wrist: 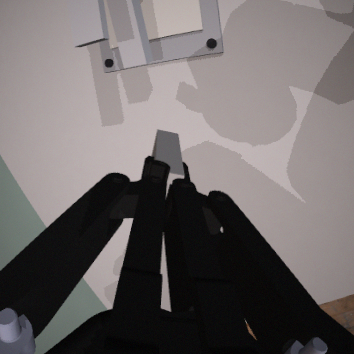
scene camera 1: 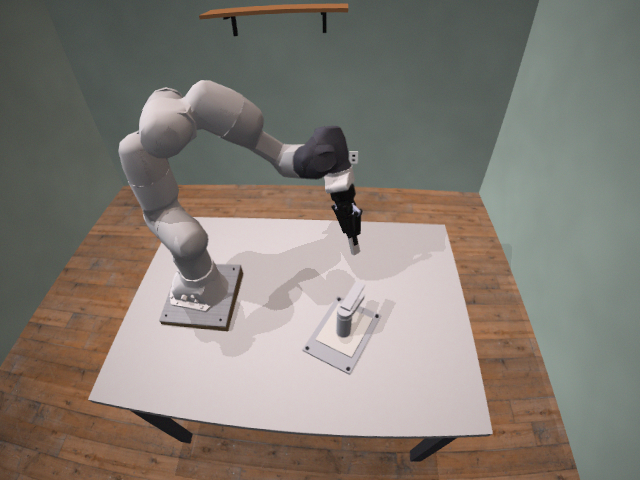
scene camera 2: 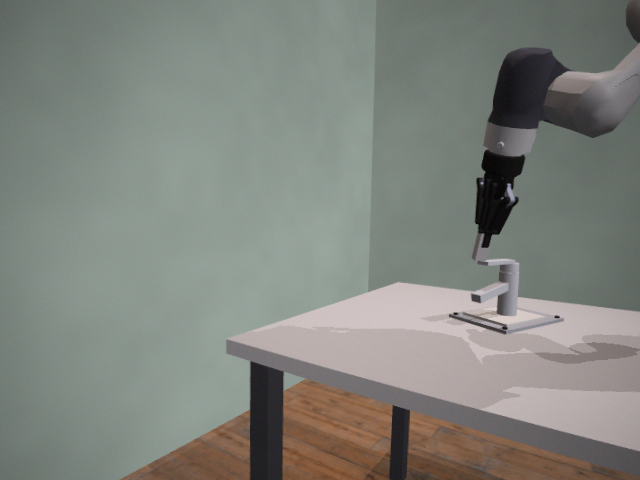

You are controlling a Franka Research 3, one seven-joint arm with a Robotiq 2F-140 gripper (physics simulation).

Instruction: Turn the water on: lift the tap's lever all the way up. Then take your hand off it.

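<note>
The grey tap (scene camera 1: 343, 325) (scene camera 2: 508, 294) stands upright on its base plate (scene camera 1: 327, 359) (scene camera 2: 535, 324) (wrist: 211, 22). Its flat lever (scene camera 1: 353, 296) (scene camera 2: 496, 262) (wrist: 88, 22) lies on top and looks about level in the scene camera 2 view. The spout (scene camera 2: 489, 292) (wrist: 134, 42) sticks out below it. In the wrist view the lever is cut off at the top left. My gripper (scene camera 1: 354, 245) (scene camera 2: 481, 246) (wrist: 163, 147) is shut and empty, its light grey tip pointing down. It is beyond the lever's free end, apart from it in the scene camera 1 and wrist views.
The tap's plate is on the white table (scene camera 1: 279, 392) (scene camera 2: 361, 356). The arm's base board (scene camera 1: 235, 289) is at the table's left in the scene camera 1 view. A wooden shelf (scene camera 1: 273, 9) is on the back wall. Shadows of the arm fall across the table.
</note>
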